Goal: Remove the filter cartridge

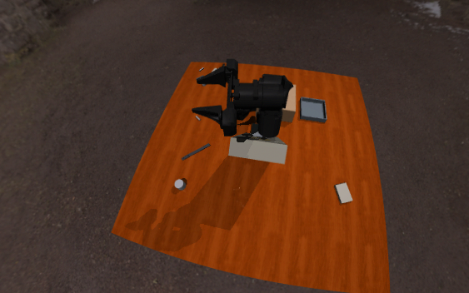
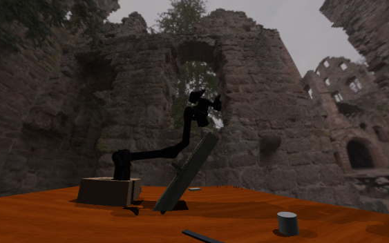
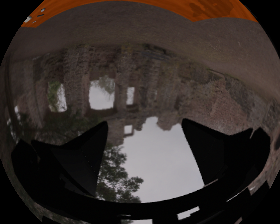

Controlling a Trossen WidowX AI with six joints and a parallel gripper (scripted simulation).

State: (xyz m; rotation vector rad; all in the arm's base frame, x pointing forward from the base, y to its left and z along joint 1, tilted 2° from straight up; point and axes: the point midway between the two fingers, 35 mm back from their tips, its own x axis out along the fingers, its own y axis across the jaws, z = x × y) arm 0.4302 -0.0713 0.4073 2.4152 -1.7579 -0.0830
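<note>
Right now the round filter cartridge is 280 mm below my gripper tip, 150 mm to the left of it and 70 mm behind it. From my gripper tip the other things lie so: tray (520 mm behind, 510 mm below, 370 mm to the left); grey service panel (350 mm below, 140 mm to the left, 120 mm behind).
</note>
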